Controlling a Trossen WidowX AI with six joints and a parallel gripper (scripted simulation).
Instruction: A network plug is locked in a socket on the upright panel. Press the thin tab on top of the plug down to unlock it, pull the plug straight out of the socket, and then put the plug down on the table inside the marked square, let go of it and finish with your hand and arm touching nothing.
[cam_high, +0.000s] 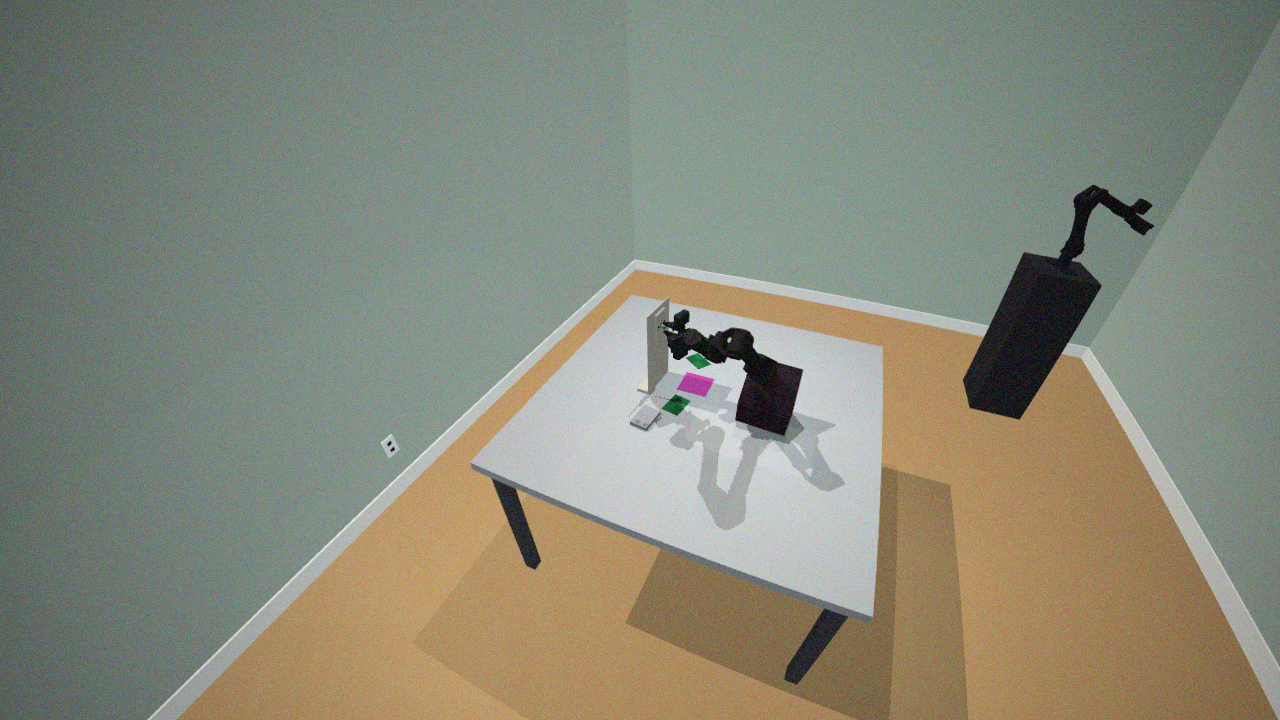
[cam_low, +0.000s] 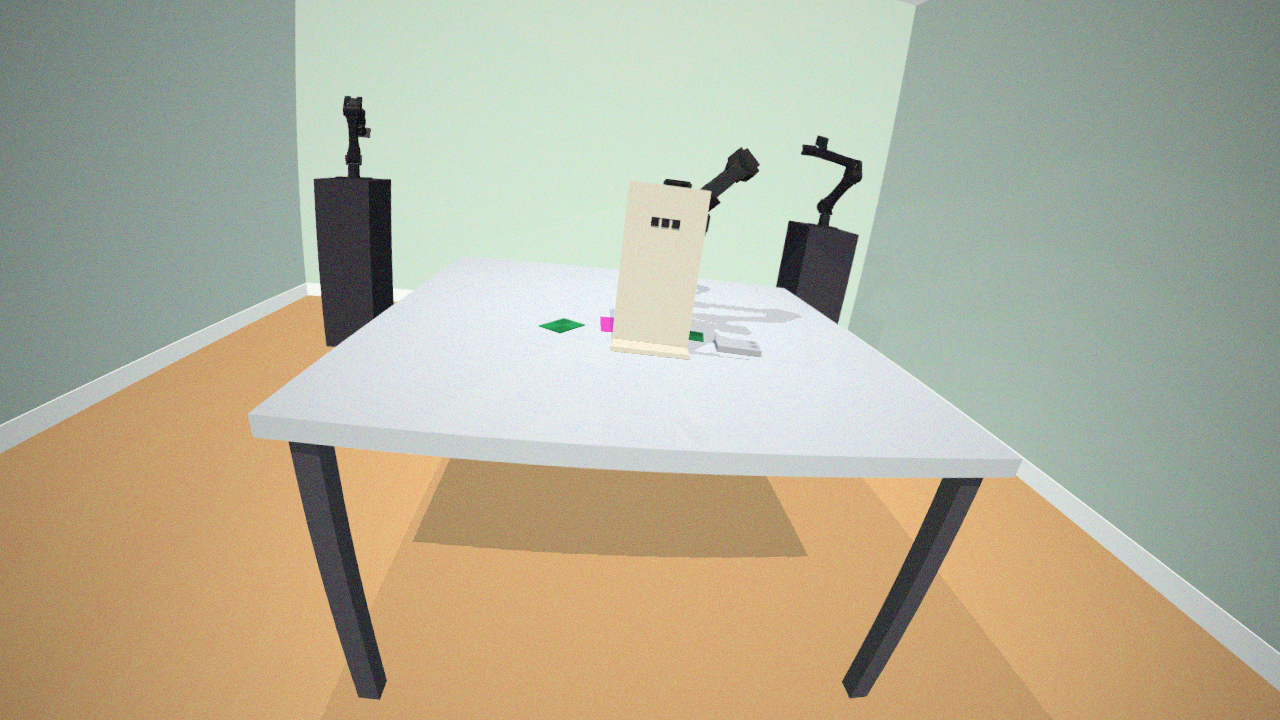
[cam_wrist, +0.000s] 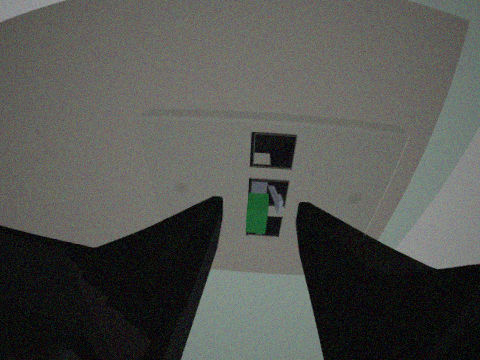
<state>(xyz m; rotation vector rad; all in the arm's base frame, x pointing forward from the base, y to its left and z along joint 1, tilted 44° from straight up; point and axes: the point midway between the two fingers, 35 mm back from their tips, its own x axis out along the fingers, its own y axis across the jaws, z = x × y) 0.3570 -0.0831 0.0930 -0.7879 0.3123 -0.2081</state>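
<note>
Now: gripper tip 10 mm short of the network plug. From my gripper tip the other things lie so: magenta marked square 270 mm below, 120 mm behind, 50 mm to the right; beige upright panel 110 mm below, 30 mm ahead.
</note>
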